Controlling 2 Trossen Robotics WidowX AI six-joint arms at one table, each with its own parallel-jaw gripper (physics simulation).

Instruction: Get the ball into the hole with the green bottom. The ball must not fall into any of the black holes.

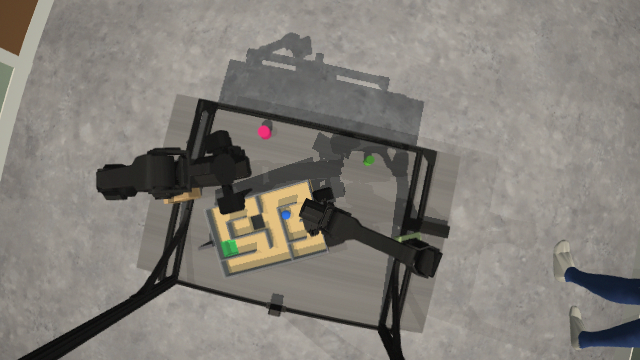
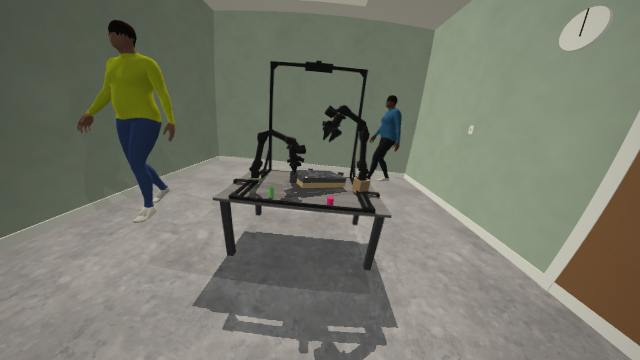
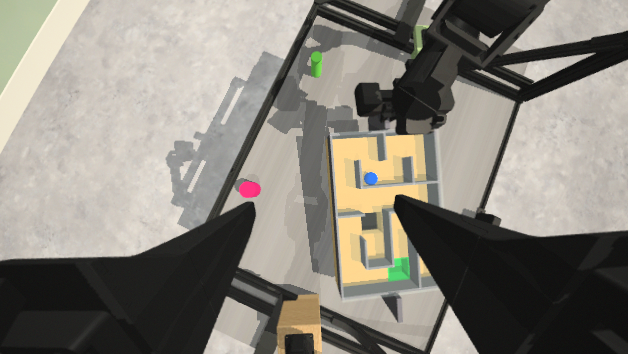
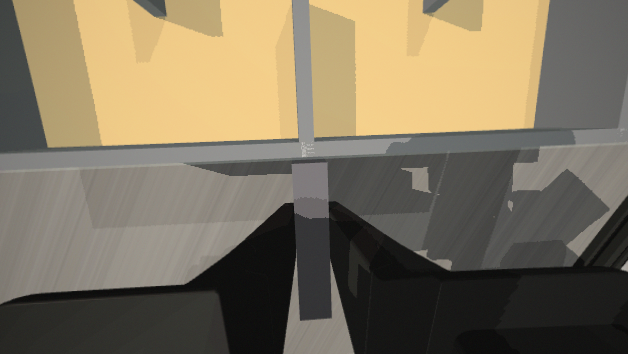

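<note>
The maze board has tan floors and grey walls. The blue ball sits in a wall corner in the half near my right gripper. The green-bottomed hole is near the opposite end; a black hole lies between. My right gripper is shut on the board's grey end handle. My left gripper is open and empty, high above the table. The far handle is free. The board's exact tilt is unclear.
A pink cylinder and a green cylinder stand on the table. A wooden block is by my left arm's base. Black frame bars edge the table.
</note>
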